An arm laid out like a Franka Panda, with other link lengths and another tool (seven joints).
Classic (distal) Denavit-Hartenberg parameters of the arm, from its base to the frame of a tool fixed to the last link. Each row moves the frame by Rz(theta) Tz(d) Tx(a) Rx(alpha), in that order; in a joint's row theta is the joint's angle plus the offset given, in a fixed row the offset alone. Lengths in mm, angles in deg.
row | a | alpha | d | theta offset
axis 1 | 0 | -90 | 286.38 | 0
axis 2 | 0 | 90 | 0 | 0
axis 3 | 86.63 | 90 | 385.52 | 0
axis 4 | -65.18 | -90 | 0 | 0
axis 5 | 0 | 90 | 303.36 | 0
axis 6 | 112.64 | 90 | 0 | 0
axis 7 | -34.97 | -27.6 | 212.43 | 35.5
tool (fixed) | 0 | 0 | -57.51 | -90
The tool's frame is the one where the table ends.
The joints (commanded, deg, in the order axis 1, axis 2, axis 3, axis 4, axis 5, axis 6, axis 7), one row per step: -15.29, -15.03, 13.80, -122.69, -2.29, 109.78, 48.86; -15.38, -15.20, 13.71, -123.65, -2.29, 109.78, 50.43; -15.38, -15.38, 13.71, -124.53, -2.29, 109.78, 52.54; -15.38, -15.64, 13.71, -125.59, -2.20, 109.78, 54.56; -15.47, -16.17, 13.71, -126.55, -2.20, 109.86, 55.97; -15.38, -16.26, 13.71, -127.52, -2.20, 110.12, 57.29; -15.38, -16.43, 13.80, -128.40, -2.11, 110.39, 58.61; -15.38, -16.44, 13.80, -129.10, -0.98, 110.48, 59.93; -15.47, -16.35, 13.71, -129.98, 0.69, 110.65, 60.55; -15.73, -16.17, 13.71, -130.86, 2.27, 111.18, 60.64; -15.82, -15.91, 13.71, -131.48, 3.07, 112.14, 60.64; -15.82, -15.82, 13.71, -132.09, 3.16, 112.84, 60.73; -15.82, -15.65, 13.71, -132.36, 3.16, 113.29, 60.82; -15.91, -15.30, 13.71, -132.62, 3.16, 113.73, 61.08; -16.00, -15.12, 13.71, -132.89, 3.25, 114.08, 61.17; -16.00, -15.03, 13.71, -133.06, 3.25, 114.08, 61.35
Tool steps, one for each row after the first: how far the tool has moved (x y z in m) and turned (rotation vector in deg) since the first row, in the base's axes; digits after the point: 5 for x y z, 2 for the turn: -0.00276, -0.00228, -0.00612, 0.04, 0.63, -1.80; -0.00511, -0.00337, -0.01158, 0.05, 1.12, -3.95; -0.00850, -0.00430, -0.01782, 0.09, 1.72, -6.06; -0.01255, -0.00554, -0.02127, -0.03, 1.94, -7.61; -0.01500, -0.00577, -0.02745, -0.07, 2.43, -8.87; -0.01736, -0.00572, -0.03238, -0.07, 2.74, -10.16; -0.01885, -0.00462, -0.03703, 0.93, 3.24, -11.93; -0.02077, -0.00370, -0.04325, 2.47, 4.03, -13.39; -0.02169, -0.00332, -0.04925, 3.94, 4.60, -14.39; -0.02047, -0.00313, -0.05314, 4.73, 4.53, -14.81; -0.02071, -0.00340, -0.05671, 4.82, 4.53, -14.96; -0.02009, -0.00372, -0.05888, 4.84, 4.51, -15.06; -0.01893, -0.00491, -0.06224, 4.90, 4.66, -15.43; -0.01855, -0.00574, -0.06466, 5.00, 4.75, -15.66; -0.01901, -0.00594, -0.06656, 5.00, 4.99, -15.86
